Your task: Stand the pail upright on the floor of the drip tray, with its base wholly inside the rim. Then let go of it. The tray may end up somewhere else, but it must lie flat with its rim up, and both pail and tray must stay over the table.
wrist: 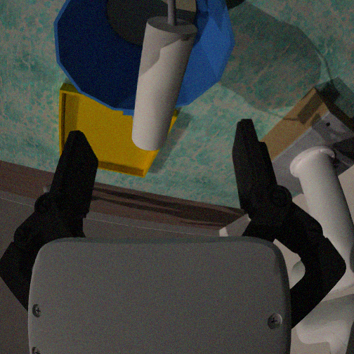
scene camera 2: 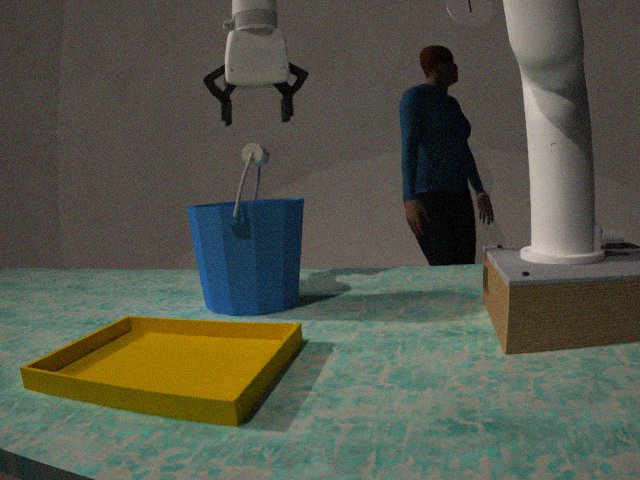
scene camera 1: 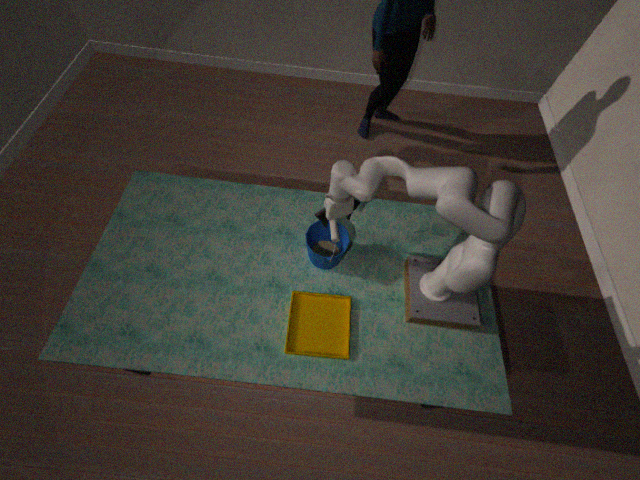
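Pixels of known places: gripper, between the fingertips: (scene camera 2: 257, 123) (scene camera 1: 335, 220); arm's base, origin of its link: (scene camera 2: 562, 257) (scene camera 1: 435, 286).
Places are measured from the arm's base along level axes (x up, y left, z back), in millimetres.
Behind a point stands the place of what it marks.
The blue pail (scene camera 1: 324, 260) @(z -458, x 45, y -66 mm) (scene camera 2: 248, 258) @(z -428, x 4, y -74 mm) (wrist: 215, 47) stands upright on the table, behind the tray in scene camera 2. Its bail is raised, with the white cylindrical grip (scene camera 1: 334, 230) @(z -430, x 165, y -138 mm) (scene camera 2: 254, 154) @(z -420, x 148, y -104 mm) (wrist: 162, 85) above the rim. The yellow drip tray (scene camera 1: 318, 325) @(z -466, x -76, y 165 mm) (scene camera 2: 170, 361) @(z -463, x -76, y 152 mm) (wrist: 107, 135) lies flat, rim up, apart from the pail; the pail hides part of it in the wrist view. My gripper (scene camera 1: 338, 211) @(z -429, x 201, y -159 mm) (scene camera 2: 256, 122) @(z -429, x 201, y -159 mm) (wrist: 159, 139) is open and empty. It points down above the grip, which shows between the fingers in the wrist view without touching them.
The arm's wood-sided base block (scene camera 1: 442, 316) @(z 13, x 0, y 121 mm) (scene camera 2: 568, 315) @(z -37, x -41, y 136 mm) (wrist: 287, 132) is on the table (scene camera 1: 180, 258) @(z -1078, x -80, y -92 mm) (scene camera 2: 413, 387) @(z -210, x -80, y 200 mm), right of pail and tray in both scene views. The tray is near the table's front edge. A person (scene camera 1: 395, 51) (scene camera 2: 434, 139) stands beyond the table's far side.
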